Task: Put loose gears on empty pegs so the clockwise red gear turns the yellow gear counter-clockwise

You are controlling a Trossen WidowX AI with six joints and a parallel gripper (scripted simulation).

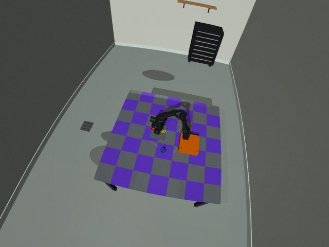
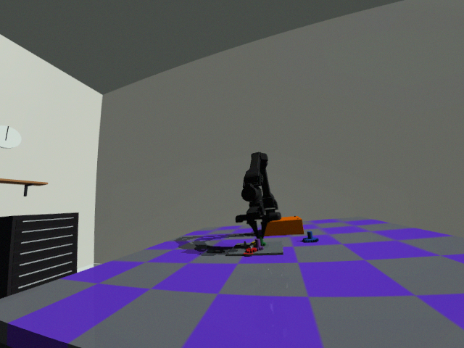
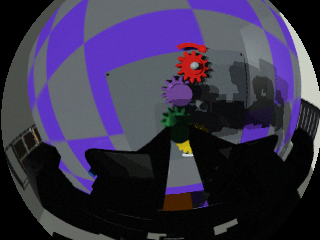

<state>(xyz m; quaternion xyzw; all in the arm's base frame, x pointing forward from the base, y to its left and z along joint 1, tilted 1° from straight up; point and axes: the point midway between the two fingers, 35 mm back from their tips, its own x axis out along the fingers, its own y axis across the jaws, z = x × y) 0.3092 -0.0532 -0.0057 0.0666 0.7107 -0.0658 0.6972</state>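
My gripper tip is now 1 cm above the green gear. Also, from my gripper tip: red gear: 6 cm ahead, 4 cm to the right, 3 cm below; yellow gear: 4 cm behind, 2 cm to the right, 3 cm below; purple gear: 4 cm ahead, 1 cm to the right, 2 cm below.
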